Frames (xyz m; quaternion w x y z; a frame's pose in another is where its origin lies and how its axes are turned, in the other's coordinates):
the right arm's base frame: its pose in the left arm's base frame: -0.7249 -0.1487 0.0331 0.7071 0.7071 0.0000 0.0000
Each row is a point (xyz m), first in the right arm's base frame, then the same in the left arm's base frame.
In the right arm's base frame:
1: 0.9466 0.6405 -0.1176
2: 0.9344 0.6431 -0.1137
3: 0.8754 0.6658 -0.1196
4: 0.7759 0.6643 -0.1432
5: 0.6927 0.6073 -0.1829
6: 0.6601 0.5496 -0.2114
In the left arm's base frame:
1: 0.2217 -0.0311 0.6736
2: 0.2095 -0.0350 0.6762
3: 0.1505 -0.0291 0.6989
4: 0.0510 -0.0055 0.6974
5: -0.0322 0.0342 0.6404
6: -0.0648 0.0627 0.5827

